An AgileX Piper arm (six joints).
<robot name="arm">
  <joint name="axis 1" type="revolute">
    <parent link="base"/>
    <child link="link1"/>
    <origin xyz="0 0 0.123"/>
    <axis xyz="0 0 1"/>
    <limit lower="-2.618" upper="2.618"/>
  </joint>
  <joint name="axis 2" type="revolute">
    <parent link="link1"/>
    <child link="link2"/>
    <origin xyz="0 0 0"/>
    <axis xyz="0 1 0"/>
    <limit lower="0" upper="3.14"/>
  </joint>
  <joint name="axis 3" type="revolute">
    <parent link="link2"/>
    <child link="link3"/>
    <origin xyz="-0.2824 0 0.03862"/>
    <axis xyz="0 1 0"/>
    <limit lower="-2.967" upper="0"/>
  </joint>
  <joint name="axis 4" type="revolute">
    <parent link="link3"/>
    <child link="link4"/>
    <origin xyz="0.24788 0 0.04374"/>
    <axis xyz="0.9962 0 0.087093"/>
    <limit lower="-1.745" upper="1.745"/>
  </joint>
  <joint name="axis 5" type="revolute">
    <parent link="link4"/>
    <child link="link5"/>
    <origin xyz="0 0 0"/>
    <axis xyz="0 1 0"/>
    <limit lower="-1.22" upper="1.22"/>
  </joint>
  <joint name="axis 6" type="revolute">
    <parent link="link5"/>
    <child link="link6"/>
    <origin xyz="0.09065 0 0.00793"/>
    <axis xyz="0.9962 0 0.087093"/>
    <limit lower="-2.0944" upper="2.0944"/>
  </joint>
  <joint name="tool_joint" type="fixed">
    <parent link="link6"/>
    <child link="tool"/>
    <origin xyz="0 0 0" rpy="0 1.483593 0"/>
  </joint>
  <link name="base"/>
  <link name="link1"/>
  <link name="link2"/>
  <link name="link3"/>
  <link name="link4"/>
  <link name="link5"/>
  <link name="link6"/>
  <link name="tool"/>
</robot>
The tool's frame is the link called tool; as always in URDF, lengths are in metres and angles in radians.
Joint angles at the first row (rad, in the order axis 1, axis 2, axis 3, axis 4, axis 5, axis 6):
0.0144, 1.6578, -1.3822, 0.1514, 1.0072, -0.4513
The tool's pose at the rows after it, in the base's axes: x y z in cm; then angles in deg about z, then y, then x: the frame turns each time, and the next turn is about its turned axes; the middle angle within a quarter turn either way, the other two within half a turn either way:
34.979 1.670 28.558 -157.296 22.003 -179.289
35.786 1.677 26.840 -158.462 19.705 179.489
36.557 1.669 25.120 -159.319 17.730 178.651
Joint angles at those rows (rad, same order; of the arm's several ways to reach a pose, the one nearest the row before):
0.0144, 1.6758, -1.3822, 0.1522, 1.0066, -0.4376
0.0144, 1.7248, -1.3822, 0.1522, 1.0005, -0.4250
0.0144, 1.7732, -1.3822, 0.1510, 0.9879, -0.4157

